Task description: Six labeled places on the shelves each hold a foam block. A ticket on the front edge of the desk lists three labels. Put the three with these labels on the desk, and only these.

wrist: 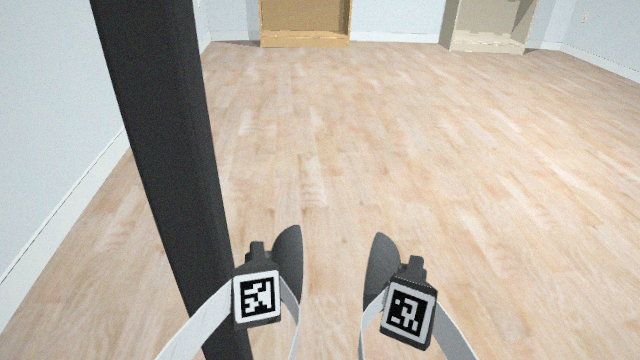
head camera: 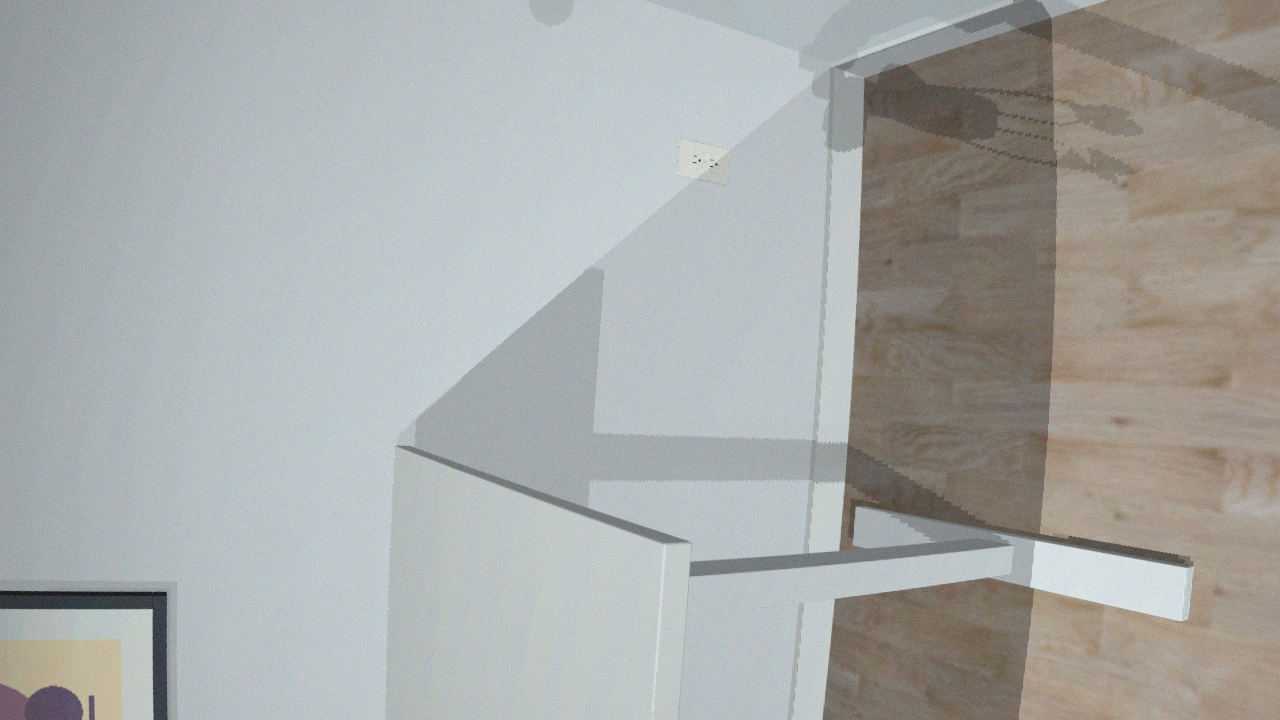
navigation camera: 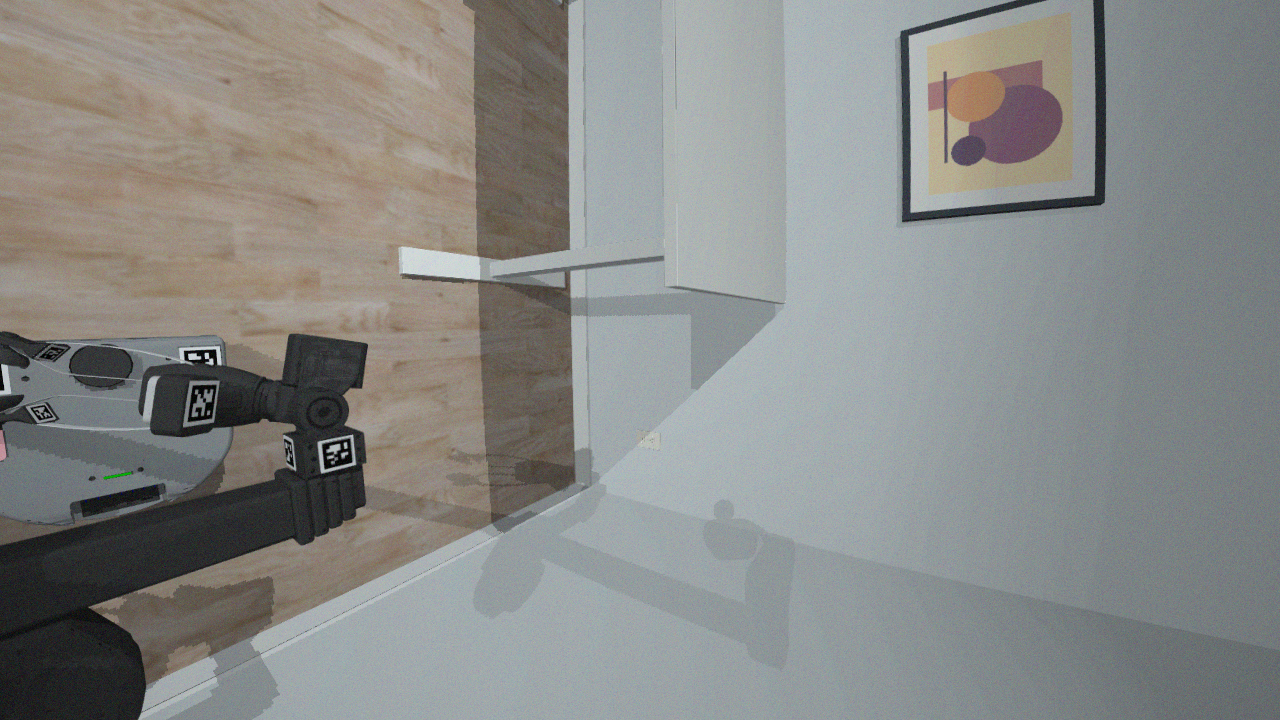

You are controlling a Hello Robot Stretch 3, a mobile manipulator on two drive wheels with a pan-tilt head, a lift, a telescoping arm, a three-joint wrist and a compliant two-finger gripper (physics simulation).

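Pixels of known places: gripper, between the fingertips: (wrist: 335, 256); robot's base, origin of its link: (navigation camera: 103, 363).
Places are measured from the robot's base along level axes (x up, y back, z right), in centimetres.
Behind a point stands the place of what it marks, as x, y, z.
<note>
The desk is white; part of its top (head camera: 528, 573) @[95.0, -19.7, 81.3] (navigation camera: 729, 161) @[95.0, -39.6, 81.0] shows at the lower middle of the head view and at the upper middle of the navigation view. No block or ticket shows on the visible part. In the wrist view my gripper (wrist: 335, 256) @[57.6, -2.2, -8.3] is open, its two dark fingertips apart with bare floor seen between them, away from the desk. A wooden shelf unit (wrist: 305, 41) @[5.1, -17.9, -307.5] and a beige shelf unit (wrist: 487, 46) @[5.9, -193.5, -307.4] stand far off at the top of the wrist view; their lower parts show. No foam block or label shows in these views.
The desk's leg and foot (head camera: 1109, 577) (navigation camera: 438, 263) stand on the wood floor. A wall with an outlet (head camera: 702, 161) @[40.6, 41.3, 137.7] (navigation camera: 649, 439) @[41.0, 41.1, 137.6] and a framed picture (head camera: 159, 653) @[128.6, -44.5, 135.6] (navigation camera: 905, 134) @[128.3, -60.3, 135.5] is behind the desk. The robot's black mast (wrist: 165, 150) @[62.5, 6.6, -11.6] crosses the left of the wrist view.
</note>
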